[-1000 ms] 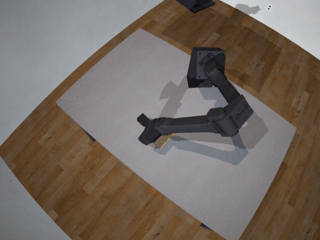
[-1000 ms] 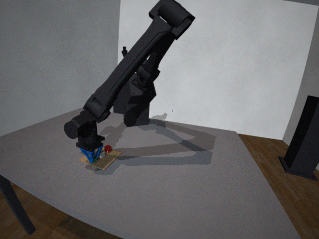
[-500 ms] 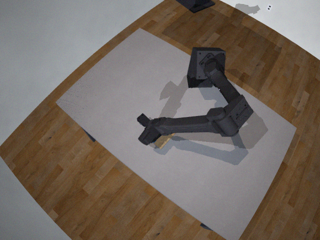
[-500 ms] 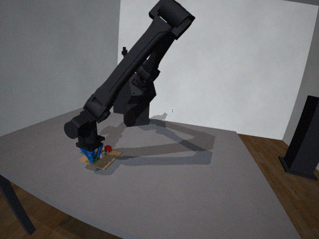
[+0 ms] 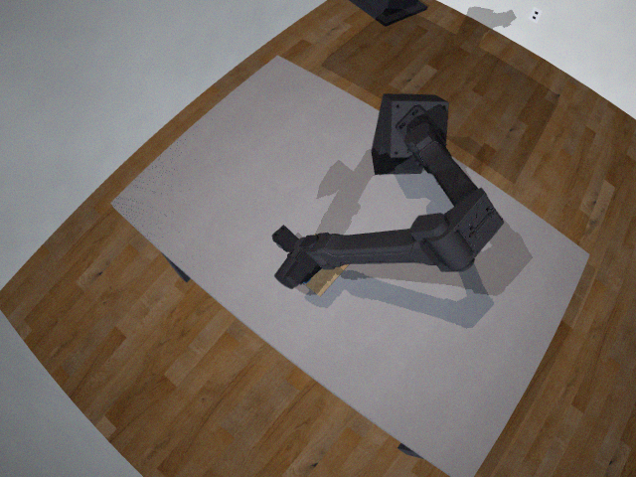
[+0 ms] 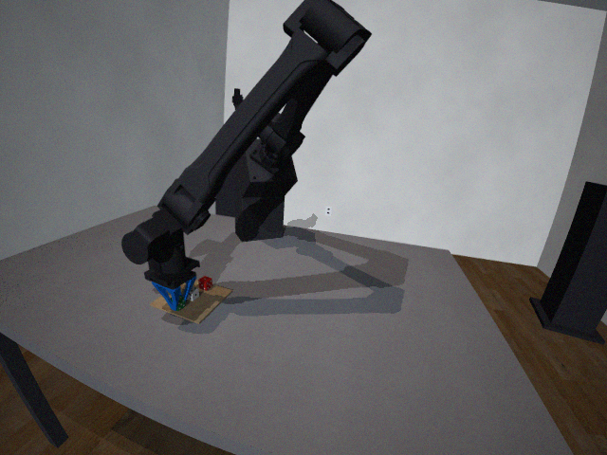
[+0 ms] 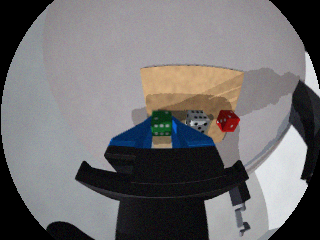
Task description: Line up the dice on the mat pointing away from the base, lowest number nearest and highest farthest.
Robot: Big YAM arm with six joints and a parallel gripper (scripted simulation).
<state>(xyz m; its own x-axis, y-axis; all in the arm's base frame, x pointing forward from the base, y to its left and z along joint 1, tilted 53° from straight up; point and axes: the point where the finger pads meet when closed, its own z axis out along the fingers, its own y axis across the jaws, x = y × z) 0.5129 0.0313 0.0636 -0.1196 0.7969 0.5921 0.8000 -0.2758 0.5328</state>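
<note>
Right now the green die is right at my hand. Also, from my hand: tan mat: 50 mm behind, 20 mm below, 10 mm to the right; then red die: 100 mm behind, 20 mm to the right; then white die: 50 mm behind, 10 mm to the right.
</note>
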